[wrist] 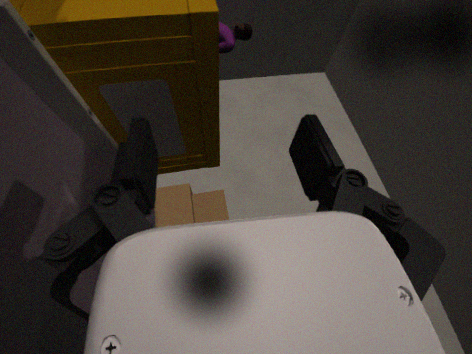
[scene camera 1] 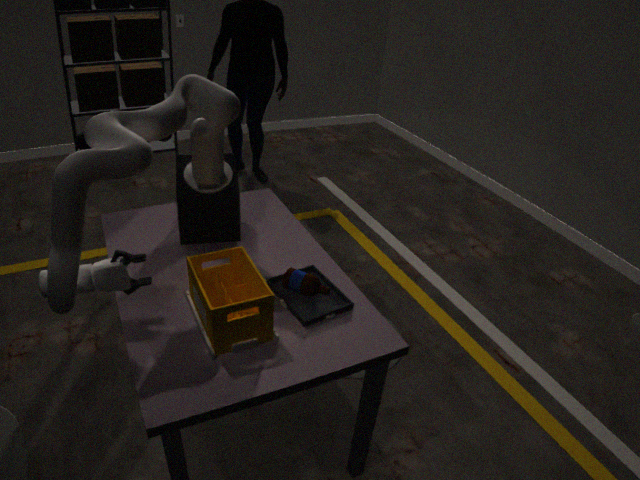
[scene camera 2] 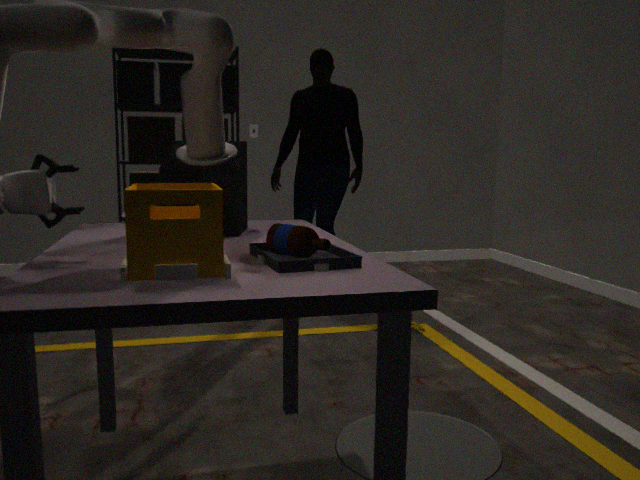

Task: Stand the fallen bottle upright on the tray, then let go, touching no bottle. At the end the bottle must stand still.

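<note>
A brown bottle with a blue label [scene camera 1: 301, 281] [scene camera 2: 293, 239] lies on its side on the black tray [scene camera 1: 330, 311] [scene camera 2: 310, 265], its neck pointing right in both scene views. Its neck reaches toward the tray's right rim. My gripper [scene camera 1: 148, 269] [scene camera 2: 81, 189] [wrist: 227, 134] is open, with nothing between the fingers. It points sideways at the left side of the table, on the far side of the yellow crate from the bottle. The bottle and the tray do not show in the wrist view.
A yellow crate [scene camera 1: 240, 324] [scene camera 2: 174, 237] [wrist: 202, 100] stands on the table [scene camera 1: 289, 361] [scene camera 2: 289, 289], between my gripper and the tray. The arm's dark pedestal [scene camera 1: 209, 217] stands at the table's back. A person [scene camera 1: 251, 67] [scene camera 2: 323, 134] stands behind the table, near a shelf unit.
</note>
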